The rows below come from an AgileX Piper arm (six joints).
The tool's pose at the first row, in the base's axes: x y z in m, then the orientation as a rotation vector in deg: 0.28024, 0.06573, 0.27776, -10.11, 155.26, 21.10
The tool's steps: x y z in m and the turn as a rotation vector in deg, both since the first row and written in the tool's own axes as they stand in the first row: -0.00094, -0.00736, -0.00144, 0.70, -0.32, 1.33; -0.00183, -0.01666, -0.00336, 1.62, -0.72, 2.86; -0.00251, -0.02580, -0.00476, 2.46, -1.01, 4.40; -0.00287, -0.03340, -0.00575, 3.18, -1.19, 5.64; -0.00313, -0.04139, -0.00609, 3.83, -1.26, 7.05
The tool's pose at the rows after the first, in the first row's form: 0.28185, 0.05835, 0.27772, -8.05, 155.27, 20.53; 0.28358, 0.04897, 0.27764, -5.64, 155.24, 19.72; 0.28528, 0.03987, 0.27705, -3.26, 155.28, 19.01; 0.28657, 0.03234, 0.27633, -1.35, 155.34, 18.39; 0.28808, 0.02462, 0.27489, 0.76, 155.50, 17.90
